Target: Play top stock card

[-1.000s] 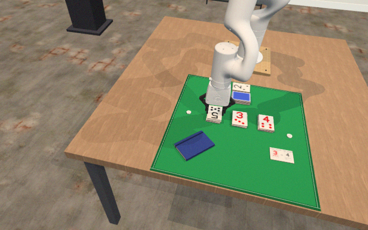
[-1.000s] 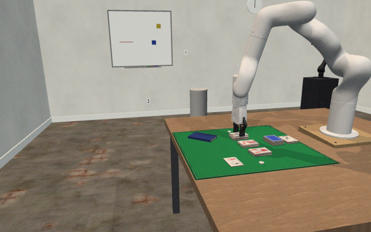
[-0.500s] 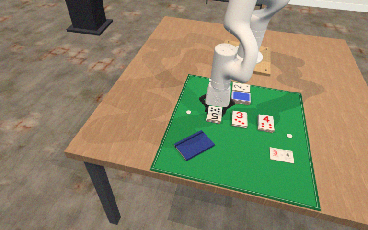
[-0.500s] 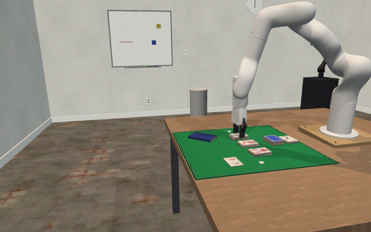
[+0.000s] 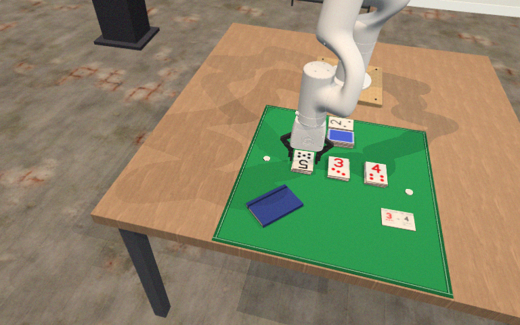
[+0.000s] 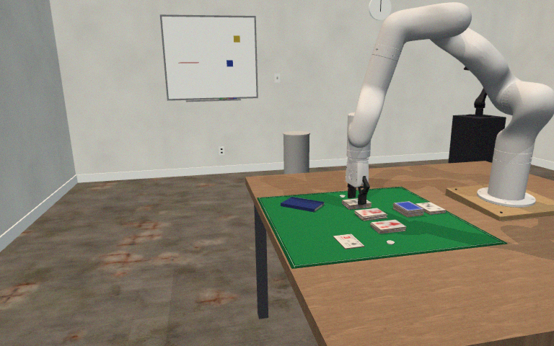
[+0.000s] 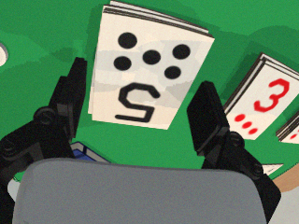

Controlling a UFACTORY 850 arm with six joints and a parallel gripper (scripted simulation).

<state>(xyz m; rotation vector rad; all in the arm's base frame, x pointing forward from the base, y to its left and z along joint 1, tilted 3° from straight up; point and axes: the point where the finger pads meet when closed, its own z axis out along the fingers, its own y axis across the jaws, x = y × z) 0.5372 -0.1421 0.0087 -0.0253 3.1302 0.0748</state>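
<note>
My hand is 20 mm above the black 5 card. The rest, counted from my hand: green card cloth (110 mm to the left, 40 mm below, 40 mm ahead); black 2 (230 mm behind, 120 mm to the left, 20 mm below); blue notebook (190 mm ahead, 60 mm to the right, 30 mm below).
</note>
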